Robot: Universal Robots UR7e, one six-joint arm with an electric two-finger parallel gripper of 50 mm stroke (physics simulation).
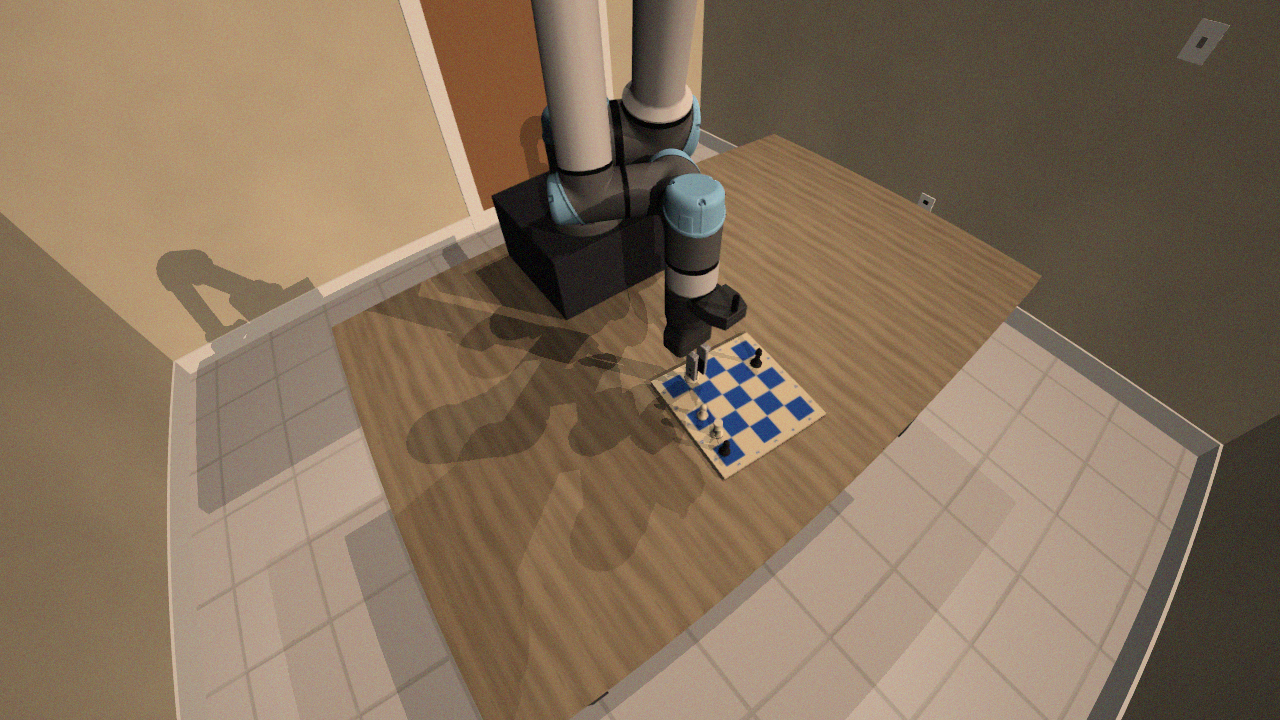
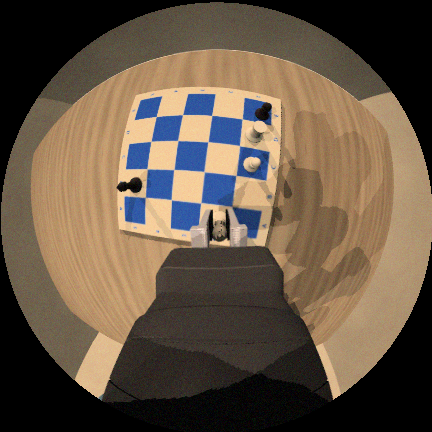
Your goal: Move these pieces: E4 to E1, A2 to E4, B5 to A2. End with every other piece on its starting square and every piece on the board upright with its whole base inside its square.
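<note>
My gripper (image 1: 697, 362) (image 2: 218, 218) is shut on a pale chess piece (image 1: 692, 377) (image 2: 219, 230) at A2, on the board's edge nearest the robot base. The fingers hide much of it, and I cannot tell whether its base touches the board. The blue-and-cream board (image 1: 737, 396) (image 2: 191, 156) lies flat. A black piece (image 1: 725, 446) (image 2: 262, 112) stands upright on the blue corner square E1. Another black piece (image 1: 757, 358) (image 2: 131, 185) stands on B5, at the opposite side. E4 holds no piece.
A pale rook-like piece (image 1: 716, 428) (image 2: 255, 133) stands on D1, beside the black piece on E1. A small pale pawn (image 1: 702, 413) (image 2: 251, 164) stands on C1. The board lies on a wooden table (image 1: 554, 591) (image 2: 80, 200), with the arm's dark base block (image 1: 581, 268) behind it.
</note>
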